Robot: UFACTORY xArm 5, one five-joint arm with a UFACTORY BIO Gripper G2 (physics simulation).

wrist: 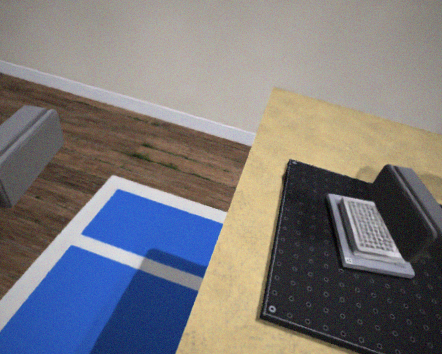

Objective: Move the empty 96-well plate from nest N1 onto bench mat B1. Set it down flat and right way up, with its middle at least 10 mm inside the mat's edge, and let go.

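Frame: origin at the arm's base, x right, y up, z back, level; metres.
Seen in the pictures: hand, tool point: [224, 183].
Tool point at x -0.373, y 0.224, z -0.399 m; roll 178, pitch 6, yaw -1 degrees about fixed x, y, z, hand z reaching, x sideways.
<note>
A point is followed by its place in that frame.
The white 96-well plate [369, 225] {y -0.055, x -0.096, z -0.674 m} lies flat and right way up in the grey nest N1 [380, 270] {y -0.071, x -0.090, z -0.594 m}, at the right of the wrist view. My gripper [220, 184] {y 0.224, x -0.373, z -0.399 m} is wide open and empty. One finger shows at the left edge, over the floor in the view. The other finger is at the right and partly covers the far right side of the plate and nest. The fingers are not around the plate. The bench mat B1 does not show in the wrist view.
The nest stands on a black perforated board [305, 250] {y -0.079, x -0.211, z -0.610 m} with a raised edge, on a yellowish table top [240, 240] {y -0.092, x -0.319, z -0.613 m}. Left of the table edge is a wooden floor [165, 150] with a blue and white marked area [160, 210]. A pale wall [200, 60] rises behind.
</note>
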